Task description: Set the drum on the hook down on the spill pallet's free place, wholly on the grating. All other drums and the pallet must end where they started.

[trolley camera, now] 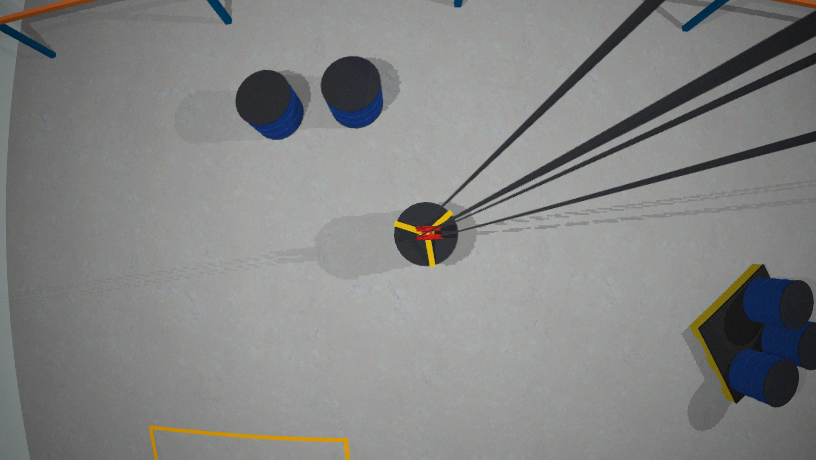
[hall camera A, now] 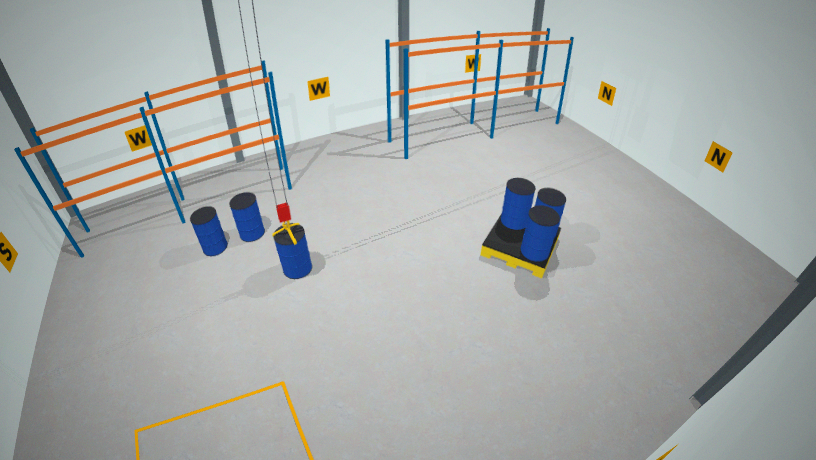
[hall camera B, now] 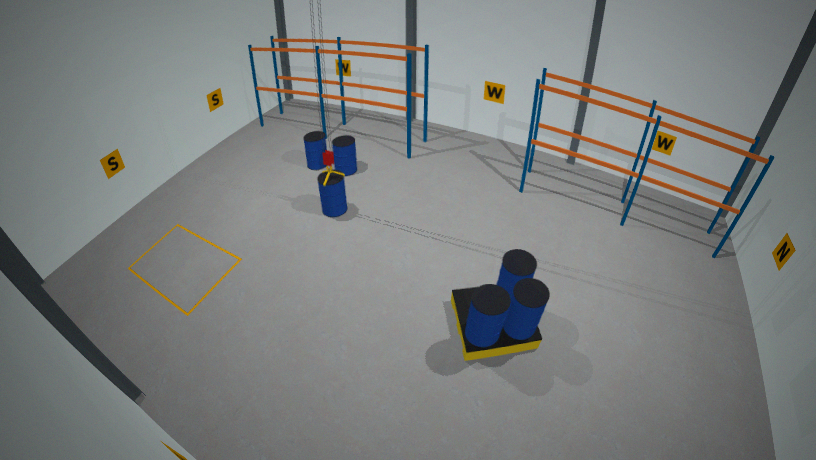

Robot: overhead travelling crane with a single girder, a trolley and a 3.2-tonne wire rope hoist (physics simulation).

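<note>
The blue drum with a black lid [hall camera A: 296, 261] [hall camera B: 333, 200] [trolley camera: 408, 245] is upright at or just above the floor; a gap below it cannot be told. My yellow three-armed gripper [hall camera A: 289, 230] [hall camera B: 331, 173] [trolley camera: 428, 233] is shut on its top rim, under the red hook block [hall camera A: 283, 212] [hall camera B: 328, 157]. The spill pallet [hall camera A: 513, 264] [hall camera B: 502, 349] [trolley camera: 724, 297] stands well apart, with a yellow rim and black grating. Three upright blue drums [hall camera A: 540, 237] [hall camera B: 488, 320] [trolley camera: 762, 300] stand on it. The free place [hall camera A: 502, 236] [hall camera B: 467, 296] [trolley camera: 718, 337] is the corner nearest my drum.
Two blue drums [hall camera A: 209, 234] [hall camera B: 345, 157] [trolley camera: 354, 85] stand on the floor near my drum, towards the left rack in hall camera A. Blue and orange racks [hall camera A: 405, 105] [hall camera B: 409, 108] line the W wall. A yellow outlined square [hall camera A: 211, 405] [hall camera B: 154, 245] [trolley camera: 245, 436] is marked on the floor.
</note>
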